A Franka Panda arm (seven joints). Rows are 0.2 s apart.
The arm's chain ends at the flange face. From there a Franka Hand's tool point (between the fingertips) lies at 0.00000 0.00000 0.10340 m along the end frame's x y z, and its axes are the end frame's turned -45 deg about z.
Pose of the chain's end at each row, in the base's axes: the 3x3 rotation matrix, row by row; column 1 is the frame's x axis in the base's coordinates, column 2 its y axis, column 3 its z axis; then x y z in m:
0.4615 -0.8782 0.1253; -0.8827 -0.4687 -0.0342; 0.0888 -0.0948 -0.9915; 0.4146 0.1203 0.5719
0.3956 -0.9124 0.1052; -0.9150 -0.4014 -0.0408; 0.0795 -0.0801 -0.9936; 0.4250 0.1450 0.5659
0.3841 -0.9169 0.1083; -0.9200 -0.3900 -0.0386; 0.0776 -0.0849 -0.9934; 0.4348 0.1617 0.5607
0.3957 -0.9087 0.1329; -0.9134 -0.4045 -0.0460; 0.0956 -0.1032 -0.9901; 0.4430 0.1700 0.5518
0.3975 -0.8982 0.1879; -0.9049 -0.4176 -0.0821; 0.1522 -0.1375 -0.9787; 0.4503 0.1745 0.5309
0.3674 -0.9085 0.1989; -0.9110 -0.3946 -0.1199; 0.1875 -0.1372 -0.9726; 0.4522 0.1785 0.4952
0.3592 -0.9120 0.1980; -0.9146 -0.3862 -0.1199; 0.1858 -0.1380 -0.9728; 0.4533 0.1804 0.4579
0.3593 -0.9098 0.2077; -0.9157 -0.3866 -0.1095; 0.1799 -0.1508 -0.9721; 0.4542 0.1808 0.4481
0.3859 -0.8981 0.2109; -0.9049 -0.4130 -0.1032; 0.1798 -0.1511 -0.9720; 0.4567 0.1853 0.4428
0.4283 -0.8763 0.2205; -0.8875 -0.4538 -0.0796; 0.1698 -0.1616 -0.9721; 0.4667 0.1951 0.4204
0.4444 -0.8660 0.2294; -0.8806 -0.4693 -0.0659; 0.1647 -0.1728 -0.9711; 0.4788 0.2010 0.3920
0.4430 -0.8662 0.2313; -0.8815 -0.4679 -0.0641; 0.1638 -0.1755 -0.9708; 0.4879 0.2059 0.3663
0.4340 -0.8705 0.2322; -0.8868 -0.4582 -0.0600; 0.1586 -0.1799 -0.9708; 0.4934 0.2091 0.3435
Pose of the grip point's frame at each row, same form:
0.9473 -0.2947 0.1253; -0.2927 -0.9556 -0.0342; 0.1298 -0.0042 -0.9915; 0.4276 0.1168 0.4694
0.9249 -0.3654 0.1052; -0.3632 -0.9308 -0.0408; 0.1129 -0.0004 -0.9936; 0.4359 0.1408 0.4632
0.9199 -0.3767 0.1083; -0.3748 -0.9263 -0.0386; 0.1149 -0.0052 -0.9934; 0.4460 0.1577 0.4580
0.9224 -0.3627 0.1329; -0.3598 -0.9319 -0.0460; 0.1406 -0.0054 -0.9901; 0.4567 0.1652 0.4494
0.9162 -0.3540 0.1879; -0.3446 -0.9351 -0.0821; 0.2048 0.0104 -0.9787; 0.4697 0.1660 0.4297
0.9022 -0.3826 0.1989; -0.3651 -0.9232 -0.1199; 0.2296 0.0356 -0.9726; 0.4728 0.1661 0.3946
0.8989 -0.3909 0.1980; -0.3736 -0.9198 -0.1199; 0.2290 0.0338 -0.9728; 0.4738 0.1680 0.3573
0.8974 -0.3893 0.2077; -0.3741 -0.9209 -0.1095; 0.2338 0.0206 -0.9721; 0.4757 0.1695 0.3476
0.9079 -0.3622 0.2109; -0.3478 -0.9319 -0.1032; 0.2340 0.0203 -0.9720; 0.4785 0.1746 0.3423
0.9225 -0.3168 0.2205; -0.3067 -0.9484 -0.0796; 0.2343 0.0058 -0.9721; 0.4895 0.1869 0.3199
0.9266 -0.2981 0.2294; -0.2908 -0.9545 -0.0659; 0.2386 -0.0057 -0.9711; 0.5025 0.1942 0.2916
0.9257 -0.2992 0.2313; -0.2925 -0.9542 -0.0641; 0.2399 -0.0083 -0.9708; 0.5118 0.1993 0.2659
0.9224 -0.3087 0.2322; -0.3031 -0.9511 -0.0600; 0.2394 -0.0151 -0.9708; 0.5174 0.2029 0.2431

